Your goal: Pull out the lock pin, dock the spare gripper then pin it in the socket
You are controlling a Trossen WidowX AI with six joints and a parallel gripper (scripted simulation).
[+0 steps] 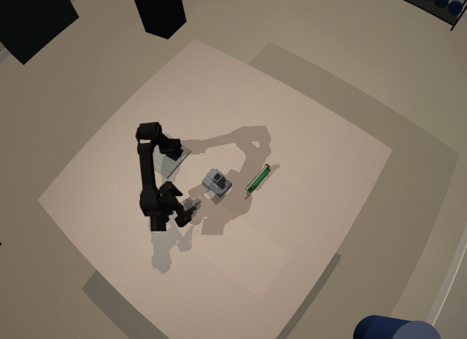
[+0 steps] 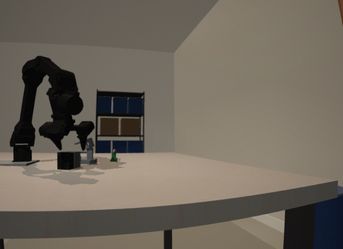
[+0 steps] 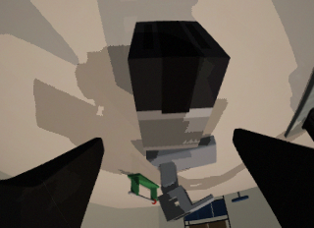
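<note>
Now: gripper tip 30 mm above the spare gripper. The rest, counted from my gripper tip: green cradle 260 mm to the left, 190 mm ahead, 40 mm below; then grey mount 160 mm to the left, 50 mm ahead, 10 mm below.
</note>
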